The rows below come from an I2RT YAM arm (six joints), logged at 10 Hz.
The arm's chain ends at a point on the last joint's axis. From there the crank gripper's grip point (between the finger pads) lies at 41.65 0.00 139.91 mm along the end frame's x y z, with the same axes.
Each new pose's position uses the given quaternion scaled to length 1; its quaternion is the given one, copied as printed.
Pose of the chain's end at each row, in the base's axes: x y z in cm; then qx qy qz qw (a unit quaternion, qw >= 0):
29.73 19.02 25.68 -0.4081 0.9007 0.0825 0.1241
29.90 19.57 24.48 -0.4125 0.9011 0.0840 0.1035
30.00 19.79 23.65 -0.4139 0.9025 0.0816 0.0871
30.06 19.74 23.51 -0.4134 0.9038 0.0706 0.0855
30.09 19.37 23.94 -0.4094 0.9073 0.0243 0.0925
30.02 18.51 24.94 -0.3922 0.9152 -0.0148 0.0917
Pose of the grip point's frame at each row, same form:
29.27 19.54 11.10 -0.4081 0.9007 0.0825 0.1241
28.88 19.86 9.92 -0.4125 0.9011 0.0840 0.1035
28.58 19.81 9.12 -0.4139 0.9025 0.0816 0.0871
28.72 19.45 8.98 -0.4134 0.9038 0.0706 0.0855
29.46 17.97 9.42 -0.4094 0.9073 0.0243 0.0925
29.72 16.14 10.54 -0.3922 0.9152 -0.0148 0.0917

